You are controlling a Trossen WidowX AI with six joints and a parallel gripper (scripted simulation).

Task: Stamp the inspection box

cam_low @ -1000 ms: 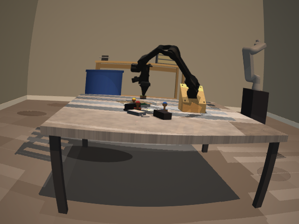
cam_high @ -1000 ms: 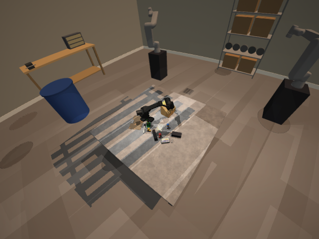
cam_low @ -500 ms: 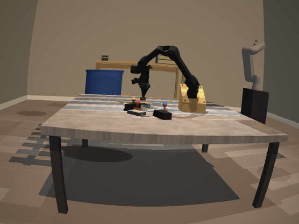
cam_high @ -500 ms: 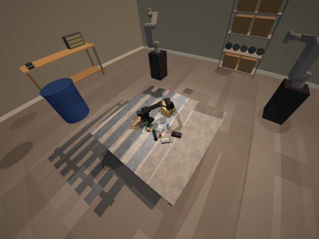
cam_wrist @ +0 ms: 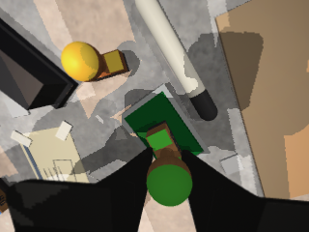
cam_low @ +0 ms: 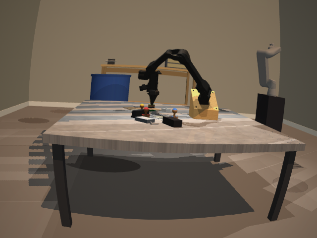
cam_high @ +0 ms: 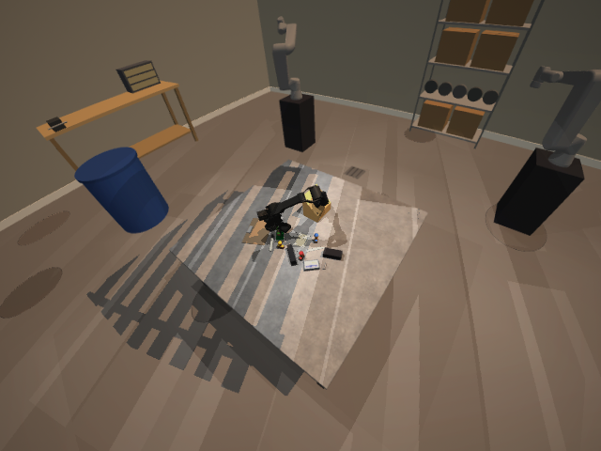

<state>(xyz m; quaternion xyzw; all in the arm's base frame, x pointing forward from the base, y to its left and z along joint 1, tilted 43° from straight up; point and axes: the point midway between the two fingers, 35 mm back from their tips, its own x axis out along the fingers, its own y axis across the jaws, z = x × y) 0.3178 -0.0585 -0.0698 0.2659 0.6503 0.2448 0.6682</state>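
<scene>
Right now my gripper tip is 5 cm above the green ink pad. The rest, counted from my gripper tip: yellow-knobbed stamp (7 cm ahead, 6 cm to the left, 3 cm below); green-knobbed PASS stamp (right at my gripper tip); cream card (6 cm behind, 14 cm to the left, 6 cm below).
</scene>
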